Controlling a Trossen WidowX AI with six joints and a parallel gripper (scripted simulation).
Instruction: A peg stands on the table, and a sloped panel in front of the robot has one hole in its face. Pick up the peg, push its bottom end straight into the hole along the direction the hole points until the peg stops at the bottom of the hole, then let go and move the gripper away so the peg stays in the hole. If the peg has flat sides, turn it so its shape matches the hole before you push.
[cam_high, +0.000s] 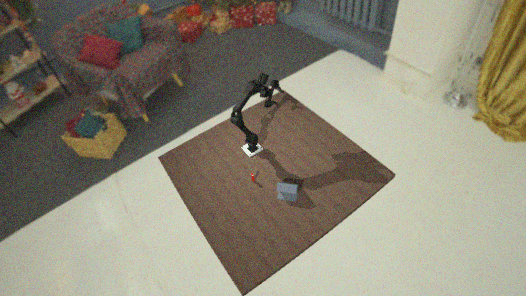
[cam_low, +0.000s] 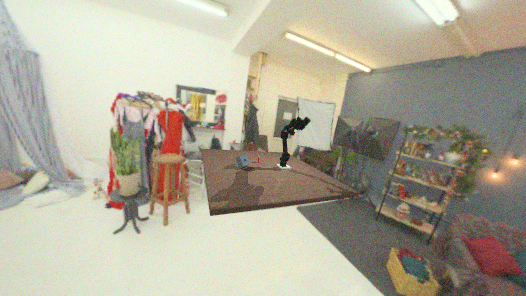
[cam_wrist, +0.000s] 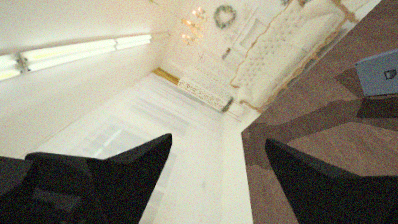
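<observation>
Now: the red peg 420 mm below my gripper tip, 360 mm to the right of it and 100 mm ahead of it. The rest, counted from my gripper tip: grey sloped panel (420 mm below, 330 mm ahead, 240 mm to the right).
</observation>
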